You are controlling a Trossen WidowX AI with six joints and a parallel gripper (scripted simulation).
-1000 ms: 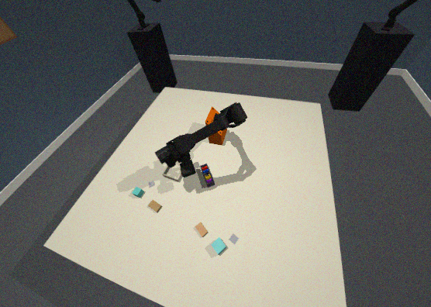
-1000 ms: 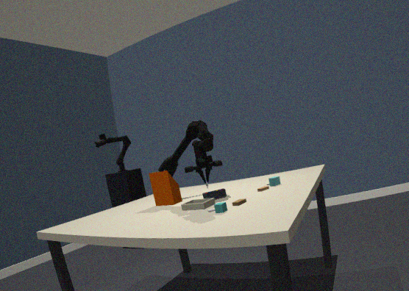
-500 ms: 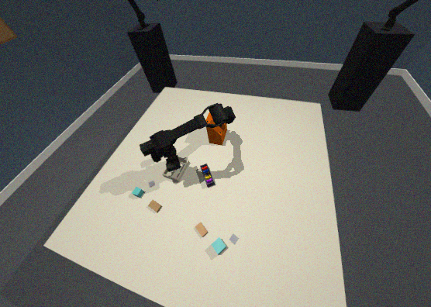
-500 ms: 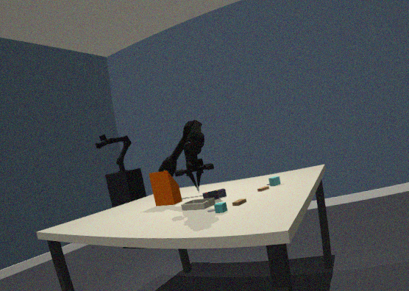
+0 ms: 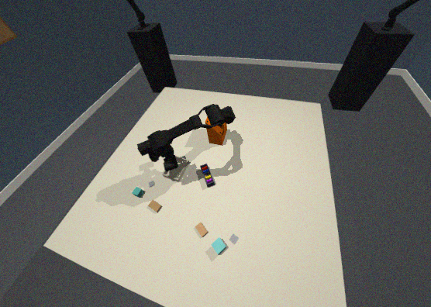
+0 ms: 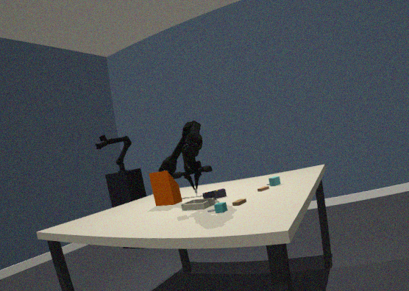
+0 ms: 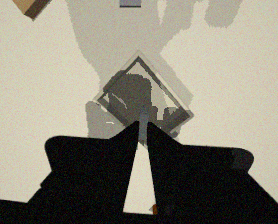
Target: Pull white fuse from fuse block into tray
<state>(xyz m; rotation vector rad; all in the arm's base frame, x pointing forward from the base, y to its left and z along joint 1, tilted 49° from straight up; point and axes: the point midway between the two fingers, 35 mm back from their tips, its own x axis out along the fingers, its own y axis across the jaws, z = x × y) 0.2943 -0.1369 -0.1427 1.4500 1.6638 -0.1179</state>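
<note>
The white fuse lies 10 mm below my gripper tip. Also, from my gripper tip: tray 90 mm below.
</note>
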